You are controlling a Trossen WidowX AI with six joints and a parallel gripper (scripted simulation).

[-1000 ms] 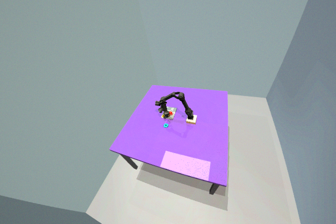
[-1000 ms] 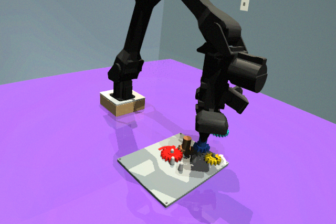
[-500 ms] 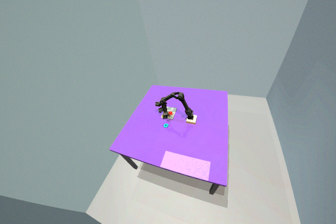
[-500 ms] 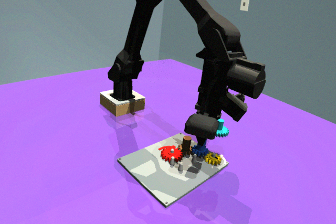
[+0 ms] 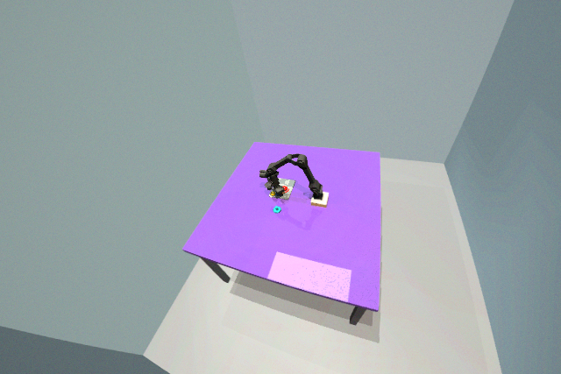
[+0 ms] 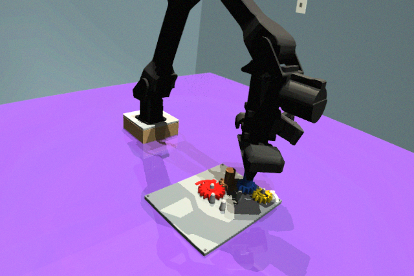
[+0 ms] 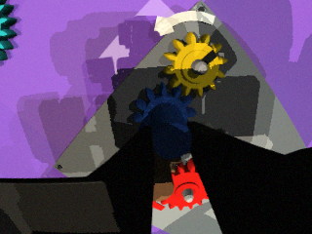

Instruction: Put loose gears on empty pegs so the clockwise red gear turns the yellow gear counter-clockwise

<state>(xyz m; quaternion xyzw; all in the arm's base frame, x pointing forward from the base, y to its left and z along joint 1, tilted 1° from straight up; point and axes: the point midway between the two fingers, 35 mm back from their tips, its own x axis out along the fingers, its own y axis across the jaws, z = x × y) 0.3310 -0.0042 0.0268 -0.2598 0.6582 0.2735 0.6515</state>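
Right now my gripper tip is 1 cm above the blue gear. From my gripper tip the other things lie so: brown gear (3 cm behind, 2 cm to the right, 2 cm below); then red gear (4 cm behind, 6 cm to the right, 3 cm below); then yellow gear (4 cm ahead, 1 cm to the left, 2 cm below).
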